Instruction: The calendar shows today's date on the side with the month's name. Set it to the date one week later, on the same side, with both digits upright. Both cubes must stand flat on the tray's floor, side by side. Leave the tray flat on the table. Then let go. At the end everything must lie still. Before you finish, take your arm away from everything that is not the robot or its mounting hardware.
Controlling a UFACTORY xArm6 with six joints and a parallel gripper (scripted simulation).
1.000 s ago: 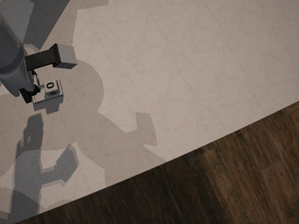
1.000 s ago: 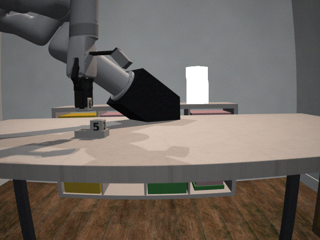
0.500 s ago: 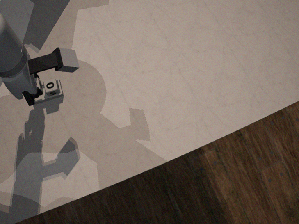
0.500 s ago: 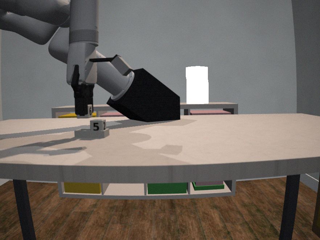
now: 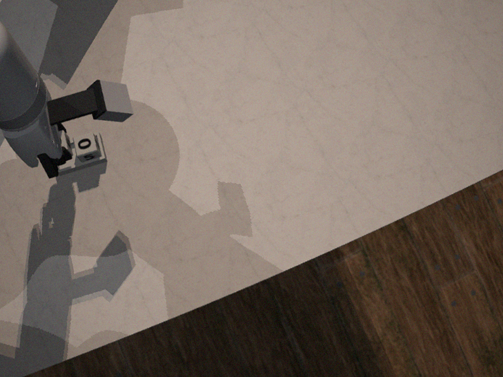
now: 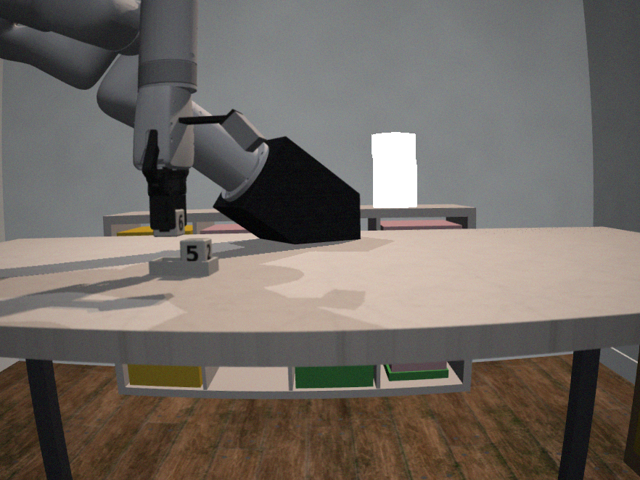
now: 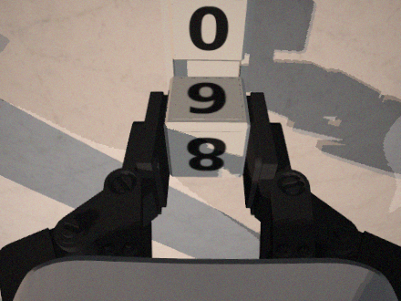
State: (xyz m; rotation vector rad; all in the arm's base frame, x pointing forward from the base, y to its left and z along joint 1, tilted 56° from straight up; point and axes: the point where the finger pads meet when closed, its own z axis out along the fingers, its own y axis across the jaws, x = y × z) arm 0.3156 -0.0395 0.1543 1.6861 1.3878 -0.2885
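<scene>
Right now my hand is 1 cm above the white cube. Round my hand: grey tray: 7 cm below, 2 cm to the left, 1 cm ahead.
</scene>
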